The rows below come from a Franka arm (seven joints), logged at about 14 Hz.
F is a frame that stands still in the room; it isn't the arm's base.
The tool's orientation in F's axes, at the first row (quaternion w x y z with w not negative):
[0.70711 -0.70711 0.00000 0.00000]
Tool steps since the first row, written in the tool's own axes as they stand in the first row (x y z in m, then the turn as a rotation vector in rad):
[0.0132 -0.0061 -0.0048 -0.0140 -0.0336 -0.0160]
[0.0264 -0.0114 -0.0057 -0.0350 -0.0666 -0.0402]
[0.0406 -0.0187 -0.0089 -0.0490 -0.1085 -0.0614]
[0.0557 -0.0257 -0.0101 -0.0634 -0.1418 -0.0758]
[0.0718 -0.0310 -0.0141 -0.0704 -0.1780 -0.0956]
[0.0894 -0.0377 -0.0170 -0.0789 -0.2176 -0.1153]
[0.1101 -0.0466 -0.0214 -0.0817 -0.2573 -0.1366]
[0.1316 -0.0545 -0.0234 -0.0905 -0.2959 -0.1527]
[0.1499 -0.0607 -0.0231 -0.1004 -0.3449 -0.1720]
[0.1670 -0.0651 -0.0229 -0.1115 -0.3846 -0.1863]
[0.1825 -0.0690 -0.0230 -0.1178 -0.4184 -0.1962]
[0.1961 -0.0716 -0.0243 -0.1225 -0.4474 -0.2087]
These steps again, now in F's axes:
[0.0132 -0.0048 0.0061 -0.0140 -0.0160 0.0336]
[0.0264 -0.0057 0.0114 -0.0350 -0.0402 0.0666]
[0.0406 -0.0089 0.0187 -0.0490 -0.0614 0.1085]
[0.0557 -0.0101 0.0257 -0.0634 -0.0758 0.1418]
[0.0718 -0.0141 0.0310 -0.0704 -0.0956 0.1780]
[0.0894 -0.0170 0.0377 -0.0789 -0.1153 0.2176]
[0.1101 -0.0214 0.0466 -0.0817 -0.1366 0.2573]
[0.1316 -0.0234 0.0545 -0.0905 -0.1527 0.2959]
[0.1499 -0.0231 0.0607 -0.1004 -0.1720 0.3449]
[0.1670 -0.0229 0.0651 -0.1115 -0.1863 0.3846]
[0.1825 -0.0230 0.0690 -0.1178 -0.1962 0.4184]
[0.1961 -0.0243 0.0716 -0.1225 -0.2087 0.4474]

